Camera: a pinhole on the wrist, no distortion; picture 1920 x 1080 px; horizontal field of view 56.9 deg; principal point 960.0 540.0 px. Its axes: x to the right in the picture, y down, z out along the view. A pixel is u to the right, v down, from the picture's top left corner.
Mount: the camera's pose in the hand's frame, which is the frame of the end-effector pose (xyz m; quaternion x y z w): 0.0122 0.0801 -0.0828 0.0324 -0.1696 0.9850 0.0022
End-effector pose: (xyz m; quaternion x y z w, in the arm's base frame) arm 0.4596 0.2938 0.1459 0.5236 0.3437 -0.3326 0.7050
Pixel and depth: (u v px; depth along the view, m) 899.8 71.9 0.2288
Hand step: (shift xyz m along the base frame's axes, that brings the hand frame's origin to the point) 0.0902 -0.1369 0.0342
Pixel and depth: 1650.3 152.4 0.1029
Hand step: 0.0472 -0.0056 0.0566
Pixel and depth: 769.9 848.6 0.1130
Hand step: 0.0389 -0.0135 -0.0103
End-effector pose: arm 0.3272 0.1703 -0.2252 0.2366 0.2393 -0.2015 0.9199
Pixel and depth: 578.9 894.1 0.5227
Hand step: 0.1586 -0.3902 0.1350
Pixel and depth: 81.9 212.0 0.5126
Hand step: 0.3838 -0.2976 0.1602
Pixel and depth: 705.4 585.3 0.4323
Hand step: 0.1545 -0.2541 0.1650
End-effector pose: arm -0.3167 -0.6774 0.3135 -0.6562 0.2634 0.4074 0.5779
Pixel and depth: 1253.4 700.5 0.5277
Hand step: 0.0006 0.4144 0.1128
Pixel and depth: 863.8 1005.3 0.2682
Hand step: 0.0511 0.1610 0.0055
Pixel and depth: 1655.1 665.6 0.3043
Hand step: -0.0587 0.1956 0.0971
